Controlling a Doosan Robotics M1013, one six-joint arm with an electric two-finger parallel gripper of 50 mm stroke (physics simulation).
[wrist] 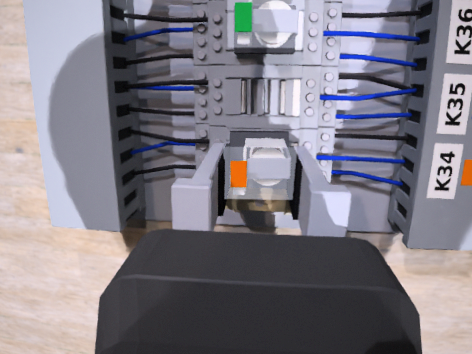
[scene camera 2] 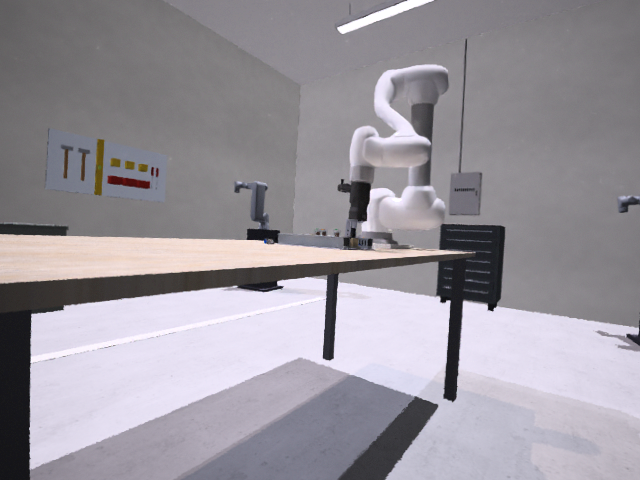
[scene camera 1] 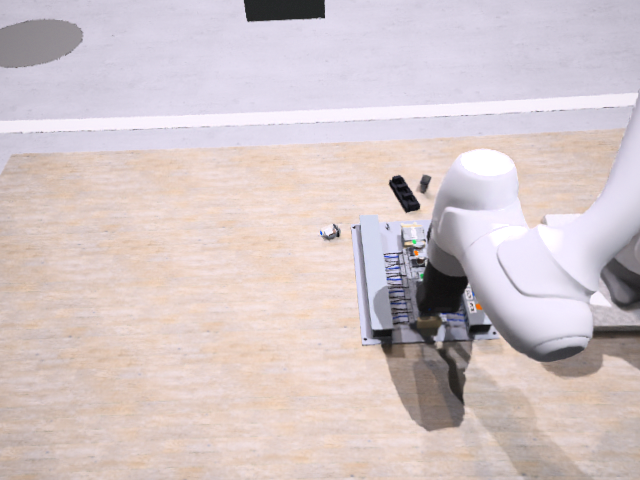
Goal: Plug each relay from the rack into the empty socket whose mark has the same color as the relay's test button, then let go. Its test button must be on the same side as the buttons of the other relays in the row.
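Places are measured from the arm's base along level axes (x ahead, y left, z up), in centimetres.
Pixels of known places: gripper, fingertip midpoint: (wrist: 258, 167) (scene camera 2: 350, 237) (scene camera 1: 428, 309); arm's base at its link origin: (scene camera 2: 376, 243) (scene camera 1: 636, 265).
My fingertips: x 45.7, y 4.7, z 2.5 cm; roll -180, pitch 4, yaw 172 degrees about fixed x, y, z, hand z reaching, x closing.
Observation:
For each thing: its top centre in the pictures, then the offset to it from my fingertips. "*": a spot on its surface instead.
- clear-cased relay at its top centre: (wrist: 255, 174) dx -0.1, dy -0.5, dz +3.2 cm
- plugged relay at its top centre: (wrist: 262, 16) (scene camera 1: 425, 275) dx -0.9, dy -6.1, dz +2.8 cm
- orange mark at its top centre: (scene camera 1: 479, 306) dx -10.0, dy +1.0, dz +0.0 cm
- K35 socket at a spot on its surface: (wrist: 262, 97) * dx -0.4, dy -3.1, dz -1.1 cm
- relay with a blue button, top centre: (scene camera 1: 330, 229) dx +15.4, dy -26.2, dz -2.2 cm
- black rack at its top centre: (scene camera 1: 404, 189) dx -4.5, dy -35.1, dz -2.0 cm
- small dark grey object at its top centre: (scene camera 1: 426, 176) dx -10.0, dy -36.4, dz +0.1 cm
My gripper (wrist: 258, 167) (scene camera 2: 351, 236) is shut on a clear-cased relay (wrist: 269, 169) with an orange test button, upright at the K34 end of the socket row. Its button is on the left in the wrist view, like the green button of the plugged relay (wrist: 274, 25) farther up. The orange mark (wrist: 466, 172) (scene camera 1: 479, 306) is beside label K34. The relay's underside and the socket below are hidden, so I cannot tell how deep it sits. The K35 socket (wrist: 262, 97) is empty. A relay with a blue button (scene camera 1: 329, 231) lies on its side left of the panel. The black rack (scene camera 1: 404, 193) is behind the panel.
Grey wiring ducts (scene camera 1: 375, 273) (wrist: 80, 125) run along both sides of the sockets, with black and blue wires between. A small dark grey object (scene camera 1: 424, 183) is beside the rack. The arm hides the panel's right part in scene camera 1.

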